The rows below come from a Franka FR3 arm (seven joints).
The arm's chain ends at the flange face. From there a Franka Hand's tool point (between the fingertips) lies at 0.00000 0.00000 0.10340 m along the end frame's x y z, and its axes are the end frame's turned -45 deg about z.
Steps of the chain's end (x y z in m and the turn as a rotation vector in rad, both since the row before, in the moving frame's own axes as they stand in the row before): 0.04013, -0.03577, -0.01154, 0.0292, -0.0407, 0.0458; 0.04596, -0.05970, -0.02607, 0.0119, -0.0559, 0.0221; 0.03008, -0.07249, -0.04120, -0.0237, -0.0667, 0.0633; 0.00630, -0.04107, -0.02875, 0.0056, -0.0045, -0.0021
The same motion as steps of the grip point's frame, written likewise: 0.05295, -0.00204, -0.01167, 0.0494, -0.0081, 0.0458; 0.07155, -0.01471, -0.02624, 0.0479, -0.0311, 0.0221; 0.06603, -0.03334, -0.04146, 0.0304, -0.0639, 0.0633; 0.03358, -0.02532, -0.02875, 0.0071, 0.0008, -0.0021
